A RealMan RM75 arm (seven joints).
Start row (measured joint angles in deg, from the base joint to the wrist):
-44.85, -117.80, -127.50, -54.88, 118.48, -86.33, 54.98
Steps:
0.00, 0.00, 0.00, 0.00, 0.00, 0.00, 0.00
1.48, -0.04, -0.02, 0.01, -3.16, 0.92, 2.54
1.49, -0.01, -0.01, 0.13, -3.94, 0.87, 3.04
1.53, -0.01, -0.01, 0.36, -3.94, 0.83, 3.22
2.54, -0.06, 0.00, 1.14, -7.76, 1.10, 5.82
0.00, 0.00, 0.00, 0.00, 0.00, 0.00, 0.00
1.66, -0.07, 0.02, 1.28, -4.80, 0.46, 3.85
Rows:
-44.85, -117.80, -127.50, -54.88, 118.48, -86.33, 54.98
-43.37, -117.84, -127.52, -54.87, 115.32, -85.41, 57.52
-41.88, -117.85, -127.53, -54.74, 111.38, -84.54, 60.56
-40.35, -117.86, -127.54, -54.38, 107.44, -83.71, 63.78
-37.81, -117.92, -127.54, -53.24, 99.68, -82.61, 69.60
-37.81, -117.92, -127.54, -53.24, 99.68, -82.61, 69.60
-36.15, -117.99, -127.52, -51.96, 94.88, -82.15, 73.45

